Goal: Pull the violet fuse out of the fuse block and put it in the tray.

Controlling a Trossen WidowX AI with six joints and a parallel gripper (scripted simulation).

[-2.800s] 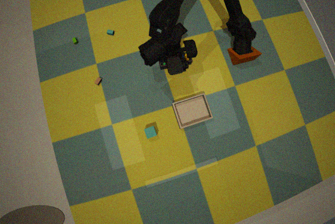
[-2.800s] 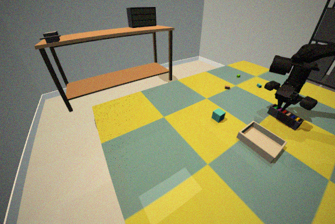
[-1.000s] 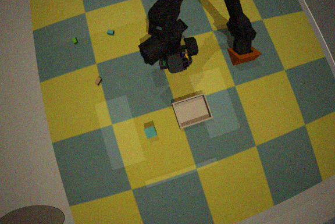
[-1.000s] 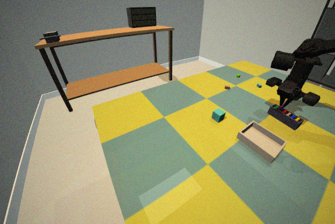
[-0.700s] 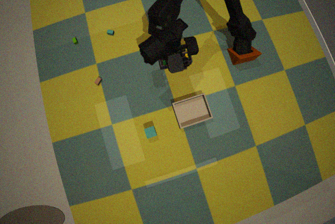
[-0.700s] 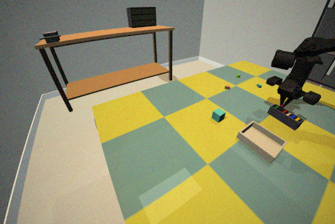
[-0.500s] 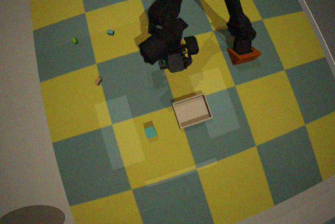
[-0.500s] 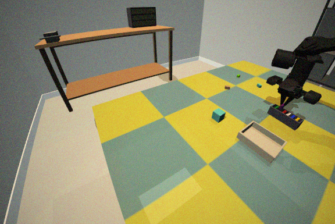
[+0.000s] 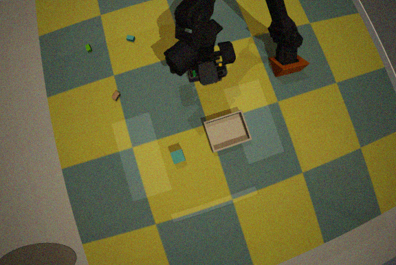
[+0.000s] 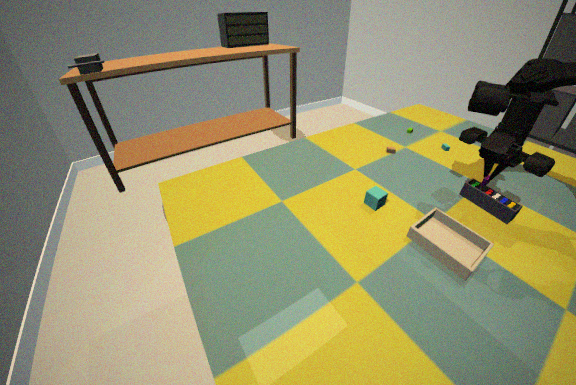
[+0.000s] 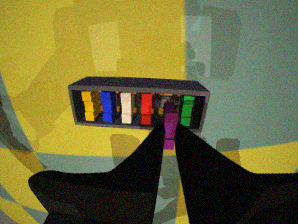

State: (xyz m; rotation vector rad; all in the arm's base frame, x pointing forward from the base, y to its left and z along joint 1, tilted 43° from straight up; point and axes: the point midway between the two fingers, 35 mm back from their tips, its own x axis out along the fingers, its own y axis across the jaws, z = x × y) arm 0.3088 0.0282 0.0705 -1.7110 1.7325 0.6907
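Now: the tray 4 cm behind my gripper tip, 21 cm to the left of it and 7 cm below it. Also, from my gripper tip: teal cube (14 cm ahead, 25 cm to the left, 5 cm below); then violet fuse (1 cm below); then tan object (29 cm ahead, 6 cm below).
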